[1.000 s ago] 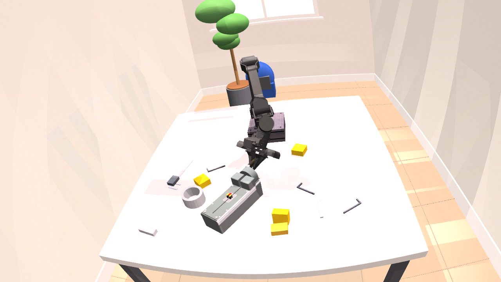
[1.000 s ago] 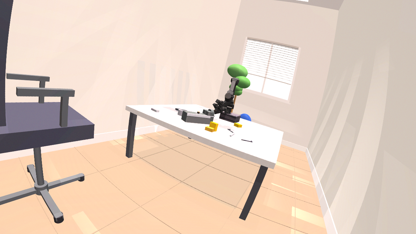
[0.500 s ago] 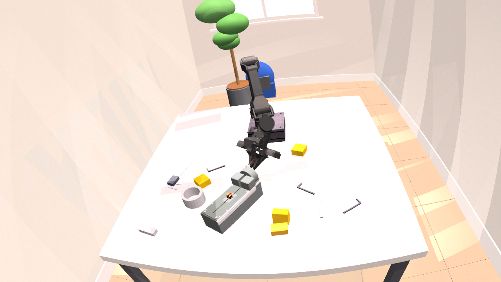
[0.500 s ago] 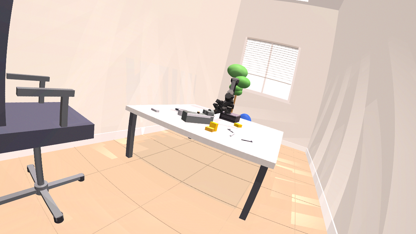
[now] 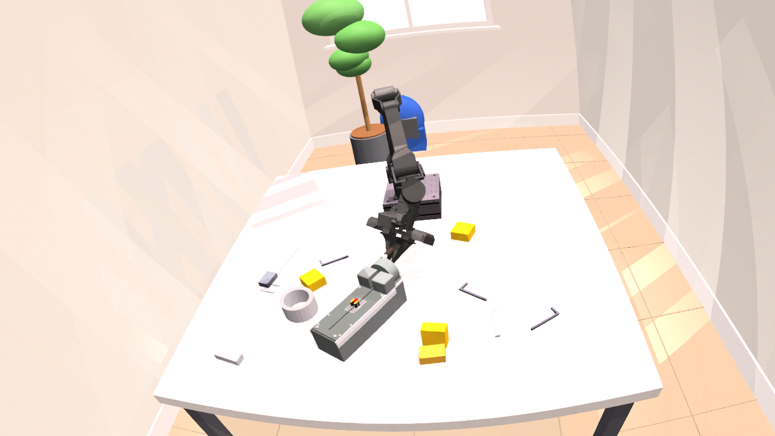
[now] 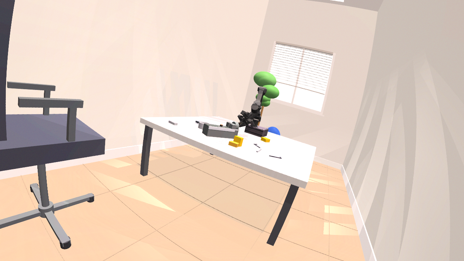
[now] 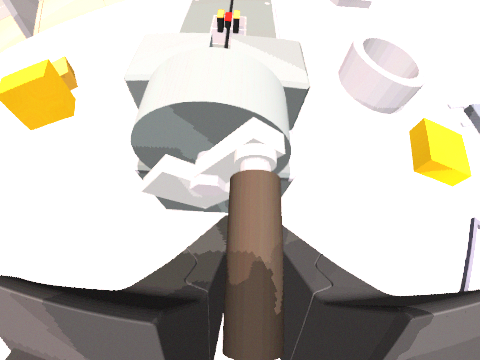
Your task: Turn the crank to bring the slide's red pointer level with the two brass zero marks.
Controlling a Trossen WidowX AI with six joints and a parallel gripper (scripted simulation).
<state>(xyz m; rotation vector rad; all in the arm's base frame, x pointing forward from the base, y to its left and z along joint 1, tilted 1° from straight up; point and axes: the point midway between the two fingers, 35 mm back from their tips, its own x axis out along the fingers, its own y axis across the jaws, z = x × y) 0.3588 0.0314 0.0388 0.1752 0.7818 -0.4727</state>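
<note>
Right now my gripper tip is 30 mm below the brown crank handle, 10 mm to the right of it and 10 mm past it. The rest, counted from my gripper tip: red pointer: 150 mm ahead, 60 mm to the right.
</note>
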